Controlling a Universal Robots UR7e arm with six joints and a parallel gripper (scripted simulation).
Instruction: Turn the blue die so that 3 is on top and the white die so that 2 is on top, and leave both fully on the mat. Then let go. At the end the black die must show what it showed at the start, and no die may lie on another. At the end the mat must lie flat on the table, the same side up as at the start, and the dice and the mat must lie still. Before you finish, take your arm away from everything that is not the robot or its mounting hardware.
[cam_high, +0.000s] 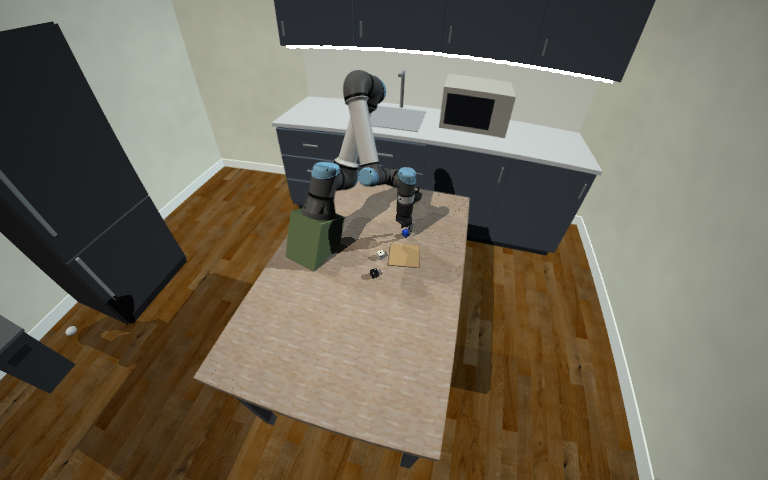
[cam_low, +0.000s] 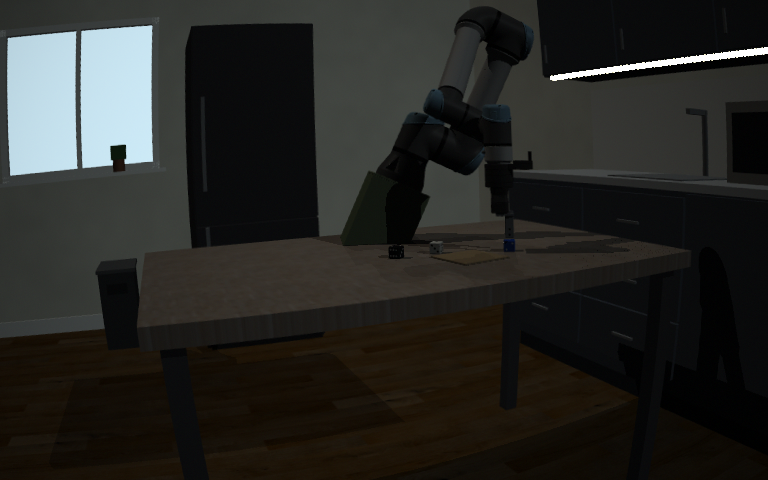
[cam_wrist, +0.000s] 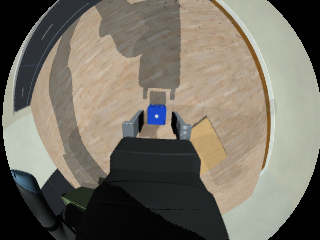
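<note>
Now: hand 4 cm above the blue die. From my hand the other things lie so: black die: 30 cm to the right, 4 cm below, 4 cm behind; white die: 18 cm to the right, 6 cm behind, 4 cm below; tan mat: 13 cm to the right, 5 cm below, 4 cm ahead.
</note>
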